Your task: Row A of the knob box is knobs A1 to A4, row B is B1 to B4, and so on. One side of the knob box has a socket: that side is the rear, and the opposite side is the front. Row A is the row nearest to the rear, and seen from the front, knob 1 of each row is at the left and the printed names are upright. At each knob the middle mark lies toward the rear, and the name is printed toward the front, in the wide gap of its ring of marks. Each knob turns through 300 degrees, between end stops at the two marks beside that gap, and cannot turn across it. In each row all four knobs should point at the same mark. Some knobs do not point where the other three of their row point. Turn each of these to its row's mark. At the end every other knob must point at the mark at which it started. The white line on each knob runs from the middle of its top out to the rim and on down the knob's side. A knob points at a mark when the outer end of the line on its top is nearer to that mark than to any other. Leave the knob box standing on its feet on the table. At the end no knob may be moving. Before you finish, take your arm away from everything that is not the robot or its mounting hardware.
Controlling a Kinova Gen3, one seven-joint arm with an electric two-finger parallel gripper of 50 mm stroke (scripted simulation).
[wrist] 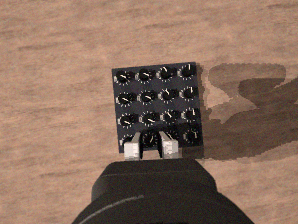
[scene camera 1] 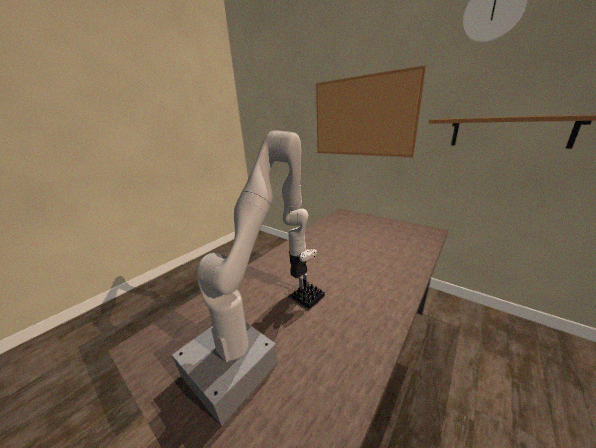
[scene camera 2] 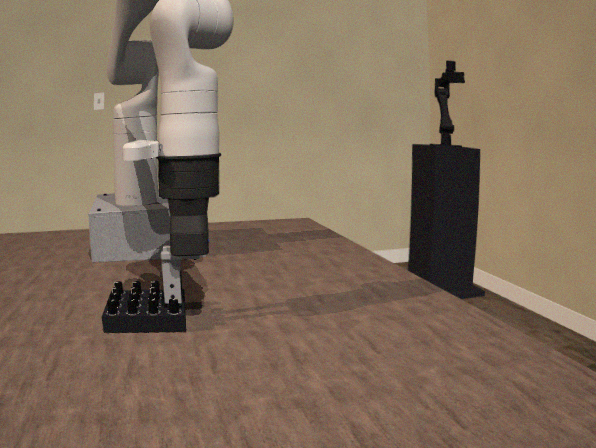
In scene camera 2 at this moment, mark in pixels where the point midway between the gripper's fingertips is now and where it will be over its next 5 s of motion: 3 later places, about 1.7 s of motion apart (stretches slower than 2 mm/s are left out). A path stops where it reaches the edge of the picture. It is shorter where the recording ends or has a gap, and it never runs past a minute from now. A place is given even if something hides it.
My gripper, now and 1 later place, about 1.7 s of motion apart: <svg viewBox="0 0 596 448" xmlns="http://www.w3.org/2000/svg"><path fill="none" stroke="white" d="M173 299L170 267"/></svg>
